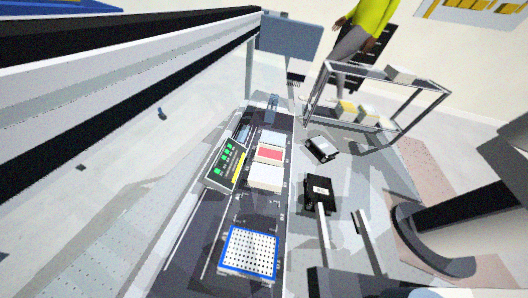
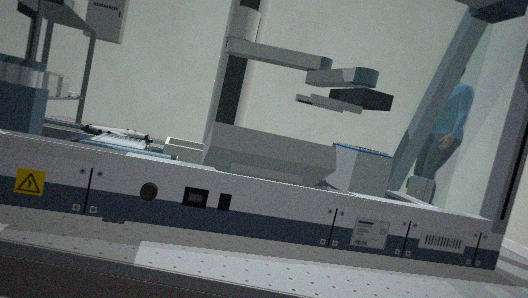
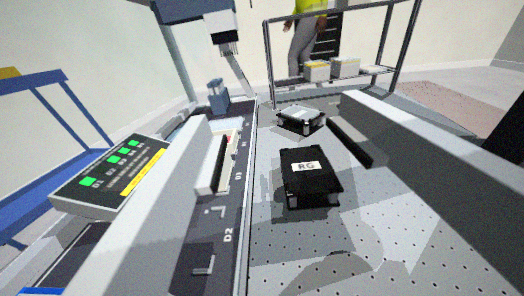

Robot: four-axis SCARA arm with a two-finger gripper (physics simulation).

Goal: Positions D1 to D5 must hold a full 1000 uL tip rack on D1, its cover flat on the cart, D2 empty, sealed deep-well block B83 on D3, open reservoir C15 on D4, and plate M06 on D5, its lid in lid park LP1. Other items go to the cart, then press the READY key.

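Places are measured from the arm's base along level axes (x ahead, y left, z up), in centimetres.
Where they show: gripper, fingertip midpoint: (image 1: pixel 338 207) (image 2: pixel 303 97) (image 3: pixel 274 117); arm's base at its link origin: (image 1: pixel 426 234).
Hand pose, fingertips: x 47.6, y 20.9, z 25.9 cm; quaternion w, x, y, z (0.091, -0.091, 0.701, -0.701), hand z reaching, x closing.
Things, the pixels of their centre, and the offset from my fingertips. "*": a spot on its surface instead.
- D2 at a spot on its surface: (image 3: pixel 200 250) * dx +12.3, dy +2.1, dz -19.0 cm
- white block at the middle of its body: (image 1: pixel 266 176) dx +19.1, dy -11.3, dz -16.6 cm
- red-filled reservoir at the middle of its body: (image 2: pixel 186 151) (image 3: pixel 214 142) (image 1: pixel 270 154) dx +21.5, dy -23.5, dz -17.4 cm
- pale plate at the middle of its body: (image 3: pixel 223 125) (image 1: pixel 273 137) dx +23.8, dy -35.7, dz -18.3 cm
- clear lid at the middle of its body: (image 3: pixel 299 112) (image 1: pixel 323 145) dx -2.0, dy -45.0, dz -19.3 cm
- cart at a spot on its surface: (image 3: pixel 268 62) (image 1: pixel 316 98) * dx +10.2, dy -61.8, dz -3.8 cm
- flat cover at the middle of its body: (image 3: pixel 369 67) (image 1: pixel 384 121) dx -35.2, dy -80.5, dz -13.4 cm
- status panel at a spot on its surface: (image 3: pixel 107 175) (image 1: pixel 223 168) * dx +33.1, dy -4.8, dz -11.9 cm
The blue-rimmed tip rack (image 1: pixel 250 252) (image 2: pixel 362 167) stands on D1, its holes filled with a pale pattern. D2 (image 1: pixel 256 205) (image 3: pixel 200 250) bears no labware. A white block (image 1: pixel 266 175) sits on D3, a red-filled reservoir (image 1: pixel 270 152) (image 3: pixel 228 139) on D4 and a pale plate (image 1: pixel 273 136) (image 3: pixel 226 123) on D5. A clear lid (image 1: pixel 325 145) (image 3: pixel 301 113) lies on the black lid park. My gripper (image 1: pixel 337 215) (image 2: pixel 305 100) (image 3: pixel 274 117) is drawn in to its narrow position, with a gap and nothing gripped. It hangs above the bench, right of D2. No key marked READY is legible.
The cart (image 1: pixel 316 95) (image 3: pixel 268 62) stands at the back right. Its lower shelf holds two yellow-topped boxes and a flat cover (image 1: pixel 389 124) (image 3: pixel 375 69). A black RG stand (image 1: pixel 320 192) (image 3: pixel 315 175) is beside D3. The status panel (image 1: pixel 226 165) (image 3: pixel 107 175) is left of the deck.
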